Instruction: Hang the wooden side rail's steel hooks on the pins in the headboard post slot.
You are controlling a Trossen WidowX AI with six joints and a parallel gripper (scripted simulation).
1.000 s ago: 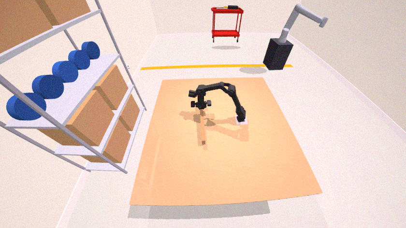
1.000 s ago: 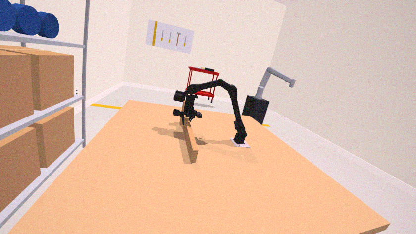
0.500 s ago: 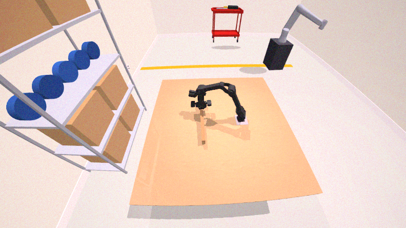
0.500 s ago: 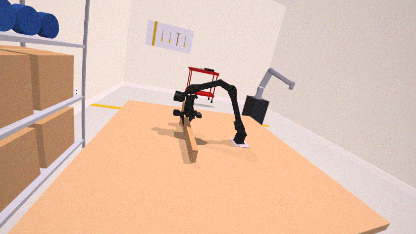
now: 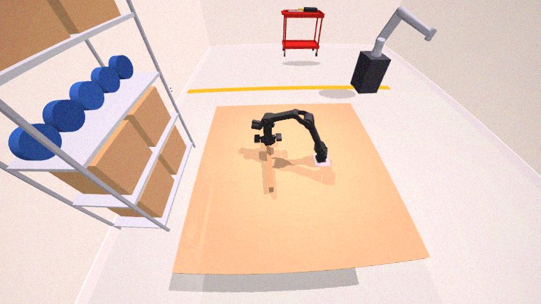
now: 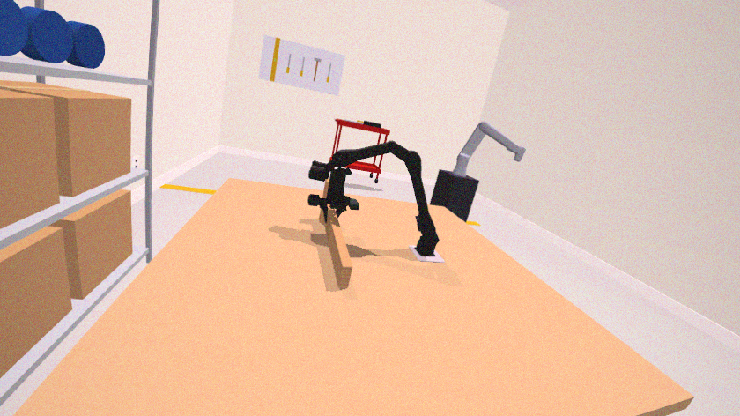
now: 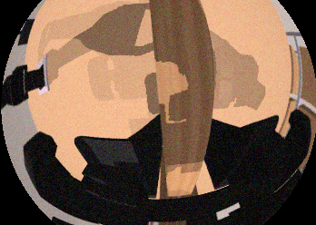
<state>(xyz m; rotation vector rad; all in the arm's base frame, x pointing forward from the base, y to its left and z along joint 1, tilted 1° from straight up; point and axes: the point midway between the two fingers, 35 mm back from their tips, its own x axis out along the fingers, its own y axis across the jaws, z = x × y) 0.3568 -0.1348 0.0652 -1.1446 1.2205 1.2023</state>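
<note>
The wooden headboard post lies 11 cm to the right of my gripper tip, 4 cm above it and 1 cm behind it.
</note>
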